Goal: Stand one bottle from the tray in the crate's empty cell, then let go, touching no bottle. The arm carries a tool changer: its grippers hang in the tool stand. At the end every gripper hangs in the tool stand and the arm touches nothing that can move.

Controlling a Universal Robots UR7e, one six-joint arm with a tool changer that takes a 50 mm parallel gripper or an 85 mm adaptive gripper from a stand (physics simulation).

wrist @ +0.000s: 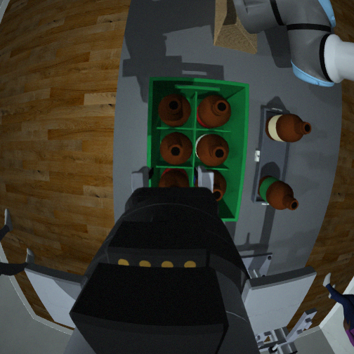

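The green crate [244, 130] stands in the middle of the wrist view, divided into cells. Brown bottles [175, 110] [213, 111] [176, 148] [212, 150] [219, 186] stand upright in it in two columns. Another brown bottle [173, 179] with some red on it is in the near left cell, partly hidden by the gripper body. My gripper [172, 177] is open over that near left cell, its fingers wide apart and raised above the bottle. The dark grey tray [274, 153] to the right of the crate holds a bottle with a cream label [287, 128] and a bottle with a green label [278, 193].
A tan block [235, 37] stands beyond the crate. Grey and light blue arm links [310, 45] are at the top right. Metal stand parts [280, 340] show at the lower right, beyond the tray's near end. The grey table's left edge borders a wooden floor [60, 125].
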